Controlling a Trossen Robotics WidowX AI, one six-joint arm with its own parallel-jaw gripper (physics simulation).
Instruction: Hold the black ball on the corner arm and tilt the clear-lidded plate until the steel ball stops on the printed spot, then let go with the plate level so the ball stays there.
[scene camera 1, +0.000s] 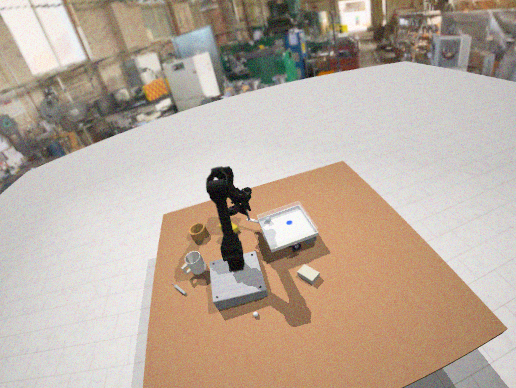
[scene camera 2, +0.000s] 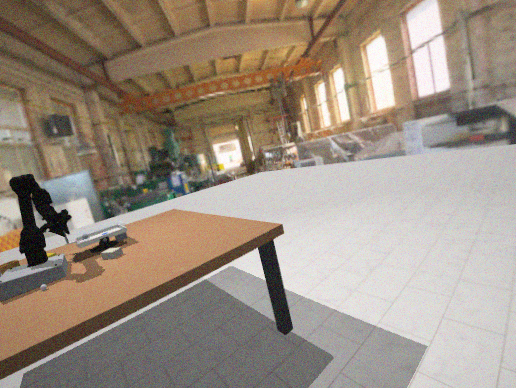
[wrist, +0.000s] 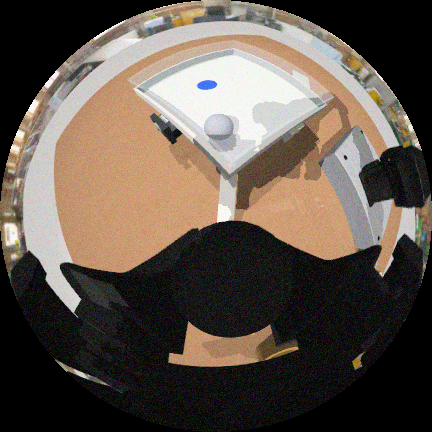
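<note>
The clear-lidded white plate (scene camera 1: 300, 234) (scene camera 2: 102, 239) (wrist: 280, 146) stands raised on a dark support (scene camera 2: 104, 244); its exact tilt is hard to tell. A blue printed spot (scene camera 1: 289, 222) (wrist: 207, 85) is on its floor. In the wrist view the steel ball (wrist: 218, 126) lies inside, off the spot, a little in from the corner nearest the gripper. A white corner arm (scene camera 1: 252, 220) (wrist: 228, 192) runs from that corner to the black ball (wrist: 232, 280). My gripper (scene camera 1: 245, 210) (scene camera 2: 64, 232) is shut on the black ball, beside the plate; the fingertips are largely hidden behind it.
The arm's grey base (scene camera 1: 237, 287) (wrist: 345, 182) stands near the plate. A cream block (scene camera 1: 308, 274) (scene camera 2: 111, 252), white mug (scene camera 1: 195, 263), orange-brown cup (scene camera 1: 198, 233), yellow object (scene camera 1: 233, 228), small pale stick (scene camera 1: 180, 289) and small white ball (scene camera 1: 255, 314) (scene camera 2: 43, 287) are on the tabletop.
</note>
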